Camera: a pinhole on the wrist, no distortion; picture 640 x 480 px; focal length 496.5 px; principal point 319.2 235.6 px. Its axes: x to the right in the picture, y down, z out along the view. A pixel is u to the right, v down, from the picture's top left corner.
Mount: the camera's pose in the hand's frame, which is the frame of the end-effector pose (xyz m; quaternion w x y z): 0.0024 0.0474 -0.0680 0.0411 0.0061 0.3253 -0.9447
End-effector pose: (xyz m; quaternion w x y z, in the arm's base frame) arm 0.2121 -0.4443 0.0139 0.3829 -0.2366 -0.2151 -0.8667
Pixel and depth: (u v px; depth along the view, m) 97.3 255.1 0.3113
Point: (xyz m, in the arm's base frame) 0.0580 -0.3416 0.2102
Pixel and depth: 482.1 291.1 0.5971
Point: 0.1090 0.0897 0.1191
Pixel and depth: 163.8 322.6 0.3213
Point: 0.0402 -0.3068 0.1654
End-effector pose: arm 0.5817 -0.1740 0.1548 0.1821 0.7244 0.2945 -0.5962
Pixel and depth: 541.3 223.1 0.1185
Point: 0.5396 -0.1792 0.1990
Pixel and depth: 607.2 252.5 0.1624
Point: 0.4903 -0.1767 0.2345
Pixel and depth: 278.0 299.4 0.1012
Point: 0.5644 -0.1551 0.1430
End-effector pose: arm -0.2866 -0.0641 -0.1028 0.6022 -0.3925 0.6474 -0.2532
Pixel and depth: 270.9 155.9 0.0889
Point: -0.2762 -0.0690 -0.1146
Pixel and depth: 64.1 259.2 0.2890
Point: -0.1012 -0.2415 -0.1121
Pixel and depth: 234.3 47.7 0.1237
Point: -0.2300 -0.0676 -0.1317
